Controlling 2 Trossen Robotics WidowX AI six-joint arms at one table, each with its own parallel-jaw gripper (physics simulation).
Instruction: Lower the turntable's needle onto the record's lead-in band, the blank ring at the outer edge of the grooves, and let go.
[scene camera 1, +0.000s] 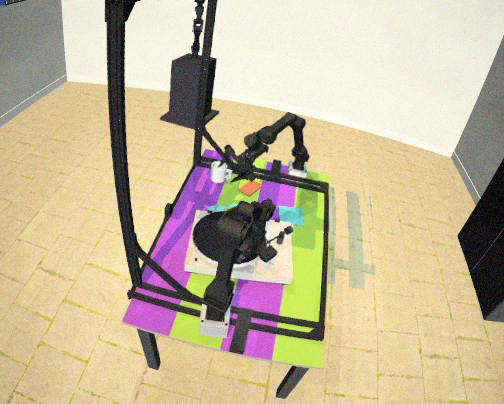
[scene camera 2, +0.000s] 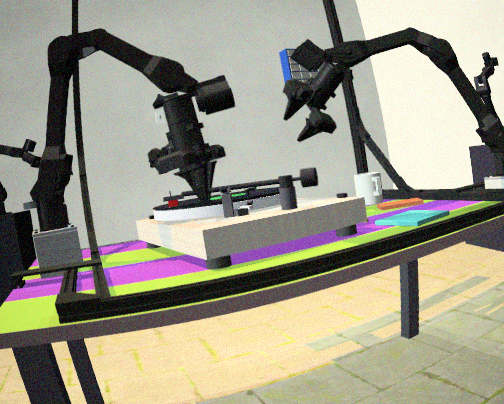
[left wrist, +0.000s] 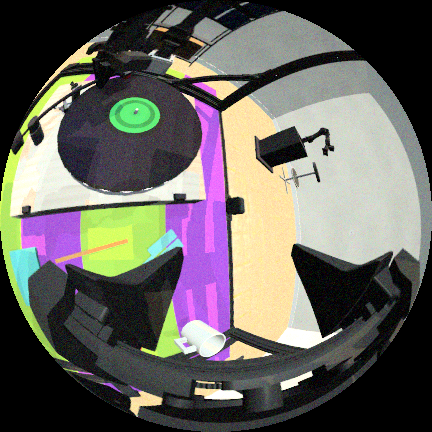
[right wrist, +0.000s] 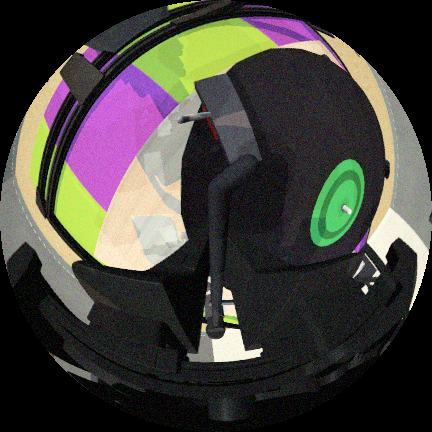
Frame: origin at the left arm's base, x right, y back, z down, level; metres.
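Where they show: left gripper, fingertip midpoint: (scene camera 1: 224, 175) (scene camera 2: 291, 130) (left wrist: 239, 252); right gripper, fingertip midpoint: (scene camera 1: 253, 253) (scene camera 2: 206, 203) (left wrist: 99, 86); left arm's base, origin of the base link: (scene camera 1: 298, 166); right arm's base, origin of the base link: (scene camera 1: 215, 313) (scene camera 2: 53, 228) (left wrist: 162, 54).
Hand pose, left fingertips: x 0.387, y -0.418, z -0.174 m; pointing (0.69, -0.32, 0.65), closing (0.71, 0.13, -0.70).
Each offset is from my left fingertips to the top centre of the thing. "pt": to the spot under its first point.
The black record @(dx -0.058, dy -0.230, dz +0.130 m) (scene camera 1: 206, 237) (left wrist: 100, 155) (right wrist: 320, 110) with a green label @(pt dx -0.083, dy -0.235, dz +0.130 m) (right wrist: 327, 220) lies on the pale turntable (scene camera 1: 275, 272) (scene camera 2: 280, 220). My right gripper (scene camera 2: 202, 196) (right wrist: 215, 232) is shut on the black tonearm @(dx -0.204, dy -0.267, dz +0.092 m) (scene camera 2: 260, 184) (right wrist: 216, 205). The headshell @(dx -0.111, dy -0.355, dz +0.108 m) (right wrist: 230, 120) is low over the record's outer edge, with its finger lift @(dx -0.120, dy -0.364, dz +0.097 m) (right wrist: 192, 117) sticking out past it. The red cartridge @(dx -0.111, dy -0.355, dz +0.116 m) (scene camera 2: 173, 203) shows close to the record's height; the needle tip is hidden, so I cannot tell whether it touches. My left gripper (scene camera 1: 242, 179) (scene camera 2: 293, 129) (left wrist: 239, 252) is open and empty, high beyond the turntable.
A white mug @(pt dx +0.045, dy +0.226, dz +0.154 m) (scene camera 1: 217, 172) (scene camera 2: 367, 187) (left wrist: 200, 336) stands near the table's far edge. An orange flat block @(dx -0.133, dy +0.219, dz +0.213 m) (scene camera 1: 250, 188) (scene camera 2: 400, 203) and a cyan flat piece @(dx -0.340, dy +0.047, dz +0.213 m) (scene camera 1: 291, 215) (scene camera 2: 412, 218) lie beyond the turntable. A black frame (scene camera 1: 325, 250) surrounds the striped table.
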